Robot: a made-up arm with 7 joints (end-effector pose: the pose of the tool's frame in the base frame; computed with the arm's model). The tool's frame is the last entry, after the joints.
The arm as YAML. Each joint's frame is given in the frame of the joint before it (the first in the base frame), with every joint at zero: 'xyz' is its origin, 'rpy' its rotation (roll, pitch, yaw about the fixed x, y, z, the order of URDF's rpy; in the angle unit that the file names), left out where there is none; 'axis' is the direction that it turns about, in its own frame. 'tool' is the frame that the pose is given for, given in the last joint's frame.
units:
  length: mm
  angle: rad
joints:
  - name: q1
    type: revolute
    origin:
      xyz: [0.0, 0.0, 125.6]
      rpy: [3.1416, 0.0, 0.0]
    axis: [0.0, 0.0, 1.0]
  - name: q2
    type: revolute
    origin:
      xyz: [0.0, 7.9, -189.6]
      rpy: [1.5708, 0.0, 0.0]
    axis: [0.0, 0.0, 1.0]
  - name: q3
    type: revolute
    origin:
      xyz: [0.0, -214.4, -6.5]
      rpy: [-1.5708, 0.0, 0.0]
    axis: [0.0, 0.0, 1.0]
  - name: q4
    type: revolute
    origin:
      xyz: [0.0, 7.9, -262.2]
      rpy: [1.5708, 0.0, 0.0]
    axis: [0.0, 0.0, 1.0]
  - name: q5
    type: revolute
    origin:
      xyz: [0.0, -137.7, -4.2]
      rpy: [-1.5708, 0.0, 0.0]
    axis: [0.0, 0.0, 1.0]
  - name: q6
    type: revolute
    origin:
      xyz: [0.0, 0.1, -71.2]
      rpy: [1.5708, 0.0, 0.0]
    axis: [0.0, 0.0, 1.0]
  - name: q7
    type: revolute
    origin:
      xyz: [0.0, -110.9, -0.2]
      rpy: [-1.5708, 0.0, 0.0]
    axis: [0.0, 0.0, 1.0]
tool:
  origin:
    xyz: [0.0, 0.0, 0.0]
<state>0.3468 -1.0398 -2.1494 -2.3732 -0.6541 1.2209 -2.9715</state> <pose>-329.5 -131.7 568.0 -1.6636 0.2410 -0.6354</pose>
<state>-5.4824 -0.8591 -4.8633 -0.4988 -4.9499 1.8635 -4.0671</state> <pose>-373.6 429.1 642.1 0.6714 0.2749 1.2415</pose>
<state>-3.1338 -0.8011 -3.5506 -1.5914 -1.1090 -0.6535 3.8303</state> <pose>146.1 -171.2 796.4 2.4162 1.3498 -2.9185</pose>
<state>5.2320 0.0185 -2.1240 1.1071 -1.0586 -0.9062 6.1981</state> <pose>-213.5 83.7 954.6 -2.2423 -0.1653 -2.4858</pose>
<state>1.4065 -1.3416 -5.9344 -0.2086 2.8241 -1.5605 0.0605</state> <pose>-122.9 659.8 537.1 3.1210 -0.0237 1.6035</pose>
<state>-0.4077 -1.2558 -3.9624 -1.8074 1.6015 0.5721 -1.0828</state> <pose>-409.4 94.7 580.1 -1.6556 0.0399 -2.9928</pose>
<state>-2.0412 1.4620 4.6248 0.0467 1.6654 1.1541 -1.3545</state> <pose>-332.4 659.4 282.8 -0.5170 0.1205 -2.4381</pose>
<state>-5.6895 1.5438 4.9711 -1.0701 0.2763 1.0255 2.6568</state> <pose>450.6 -554.8 345.3 1.3854 0.0765 -2.2990</pose>
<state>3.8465 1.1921 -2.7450 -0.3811 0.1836 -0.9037 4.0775</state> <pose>-487.0 530.1 419.5 0.8537 -0.0975 0.2316</pose>
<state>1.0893 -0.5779 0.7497 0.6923 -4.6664 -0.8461 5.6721</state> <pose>-181.6 159.3 994.2 2.6640 -0.2175 -2.5500</pose>
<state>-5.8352 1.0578 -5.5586 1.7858 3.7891 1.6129 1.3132</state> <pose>445.1 -344.8 395.8 -1.5196 0.4715 1.5210</pose>
